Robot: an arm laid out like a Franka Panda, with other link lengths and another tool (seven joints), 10 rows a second.
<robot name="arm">
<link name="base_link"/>
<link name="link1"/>
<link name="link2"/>
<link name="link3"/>
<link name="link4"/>
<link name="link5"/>
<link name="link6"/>
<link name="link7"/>
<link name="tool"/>
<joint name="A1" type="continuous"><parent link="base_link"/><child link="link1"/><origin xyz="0 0 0.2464" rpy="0 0 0"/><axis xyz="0 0 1"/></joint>
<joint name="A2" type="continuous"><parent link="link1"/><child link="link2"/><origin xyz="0 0 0" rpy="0 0 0"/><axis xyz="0 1 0"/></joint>
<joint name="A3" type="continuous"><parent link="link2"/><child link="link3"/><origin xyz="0 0 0.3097" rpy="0 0 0"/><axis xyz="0 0 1"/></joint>
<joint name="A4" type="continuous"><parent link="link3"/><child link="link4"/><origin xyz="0.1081 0 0" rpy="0 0 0"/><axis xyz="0 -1 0"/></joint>
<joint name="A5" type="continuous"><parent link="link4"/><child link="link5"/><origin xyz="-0.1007 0 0.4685" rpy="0 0 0"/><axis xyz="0 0 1"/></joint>
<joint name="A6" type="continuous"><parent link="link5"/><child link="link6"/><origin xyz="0 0 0" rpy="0 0 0"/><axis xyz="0 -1 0"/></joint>
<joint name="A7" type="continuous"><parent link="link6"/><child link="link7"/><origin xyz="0.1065 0 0" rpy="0 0 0"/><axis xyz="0 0 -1"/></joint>
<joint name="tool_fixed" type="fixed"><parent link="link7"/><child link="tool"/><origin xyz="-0.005 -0.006 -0.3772" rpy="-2.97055 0 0.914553"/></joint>
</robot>
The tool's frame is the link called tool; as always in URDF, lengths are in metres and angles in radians. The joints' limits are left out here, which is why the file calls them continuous.
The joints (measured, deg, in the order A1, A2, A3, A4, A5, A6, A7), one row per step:
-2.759 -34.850 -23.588 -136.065 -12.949 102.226 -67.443
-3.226 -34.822 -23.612 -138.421 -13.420 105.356 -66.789
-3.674 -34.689 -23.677 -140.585 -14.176 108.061 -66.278
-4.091 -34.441 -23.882 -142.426 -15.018 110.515 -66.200
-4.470 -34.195 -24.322 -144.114 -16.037 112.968 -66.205
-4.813 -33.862 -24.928 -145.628 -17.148 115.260 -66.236
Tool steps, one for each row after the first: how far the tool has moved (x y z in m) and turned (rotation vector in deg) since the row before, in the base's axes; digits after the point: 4 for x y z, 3 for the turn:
0.0036 -0.0020 -0.0179 -0.573 -0.652 -0.510
0.0006 -0.0031 -0.0175 -0.697 -0.250 -0.302
-0.0002 -0.0045 -0.0159 -0.696 -0.179 0.053
-0.0007 -0.0064 -0.0147 -0.747 -0.282 0.063
-0.0018 -0.0074 -0.0142 -0.712 -0.186 0.039

